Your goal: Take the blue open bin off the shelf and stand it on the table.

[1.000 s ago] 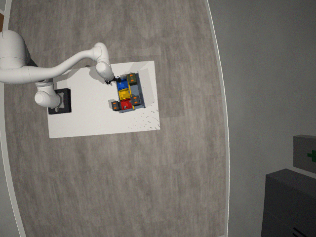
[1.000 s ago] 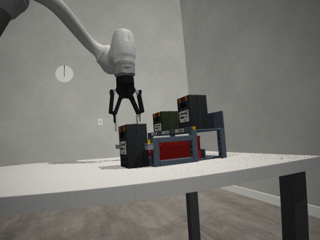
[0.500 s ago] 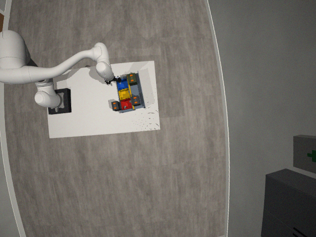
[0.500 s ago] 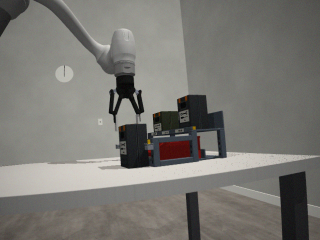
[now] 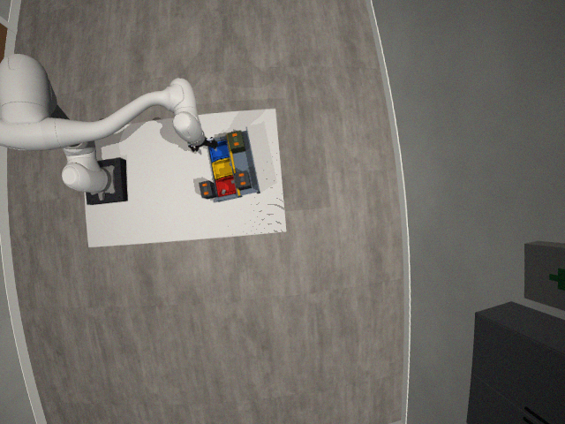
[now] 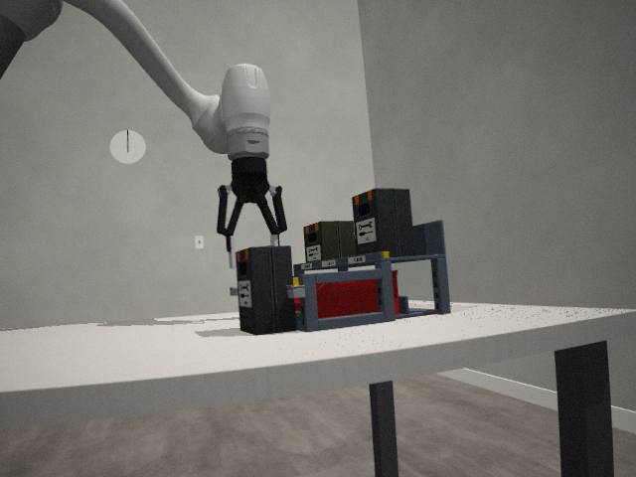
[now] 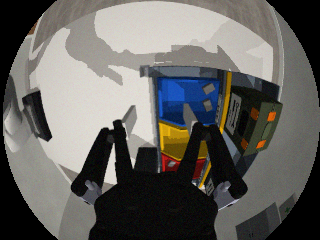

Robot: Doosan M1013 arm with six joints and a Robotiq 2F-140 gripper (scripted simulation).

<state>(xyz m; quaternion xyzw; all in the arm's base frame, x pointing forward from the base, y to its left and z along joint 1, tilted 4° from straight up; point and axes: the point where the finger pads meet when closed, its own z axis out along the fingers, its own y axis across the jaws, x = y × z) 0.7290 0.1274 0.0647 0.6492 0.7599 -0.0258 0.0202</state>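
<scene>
Right now my hand is 8 cm short of the blue open bin, 1 cm to the right of it and 9 cm above it. The rest, counted from my hand: yellow bin: 10 cm ahead, 10 cm to the right, 9 cm below; then green box: 17 cm ahead, 3 cm to the left, 2 cm above; then red bin: 12 cm ahead, 21 cm to the right, 9 cm below.
</scene>
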